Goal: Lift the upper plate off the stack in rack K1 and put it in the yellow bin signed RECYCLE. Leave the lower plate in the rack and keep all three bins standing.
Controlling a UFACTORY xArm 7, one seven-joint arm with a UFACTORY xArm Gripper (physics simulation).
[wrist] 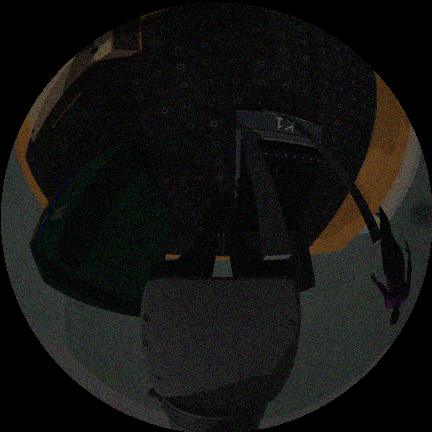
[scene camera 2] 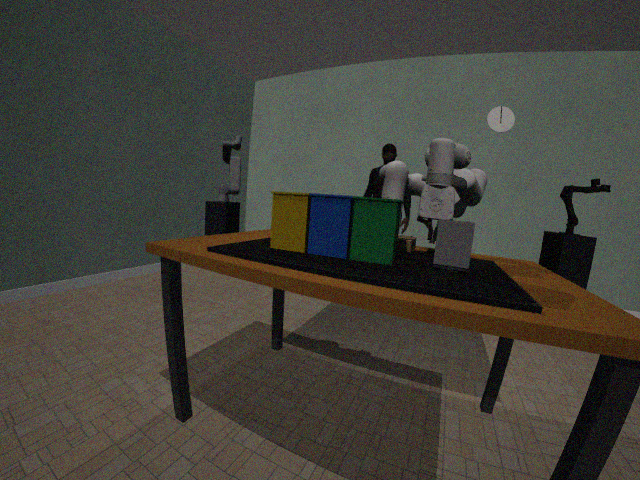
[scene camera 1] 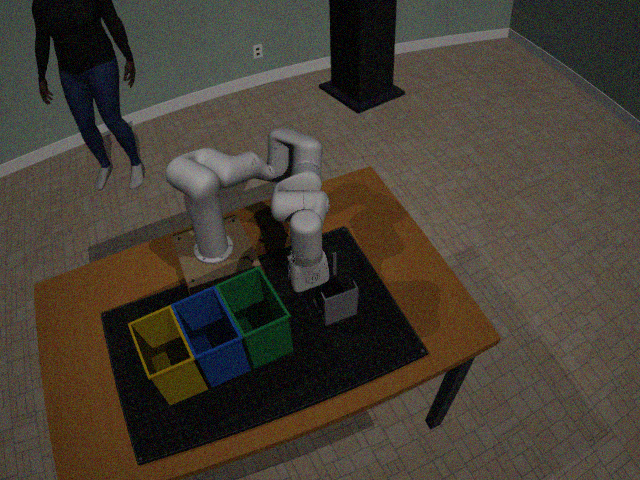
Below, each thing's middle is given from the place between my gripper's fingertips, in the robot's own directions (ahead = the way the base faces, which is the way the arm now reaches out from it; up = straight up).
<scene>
I see the green bin [scene camera 1: 262, 319] 1 cm behind my hand, 17 cm to the right of it and 3 cm above it. Also, from my hand: blue bin [scene camera 1: 214, 339]: 2 cm behind, 30 cm to the right, 3 cm above; then yellow bin [scene camera 1: 167, 359]: 4 cm behind, 43 cm to the right, 3 cm above.
</scene>
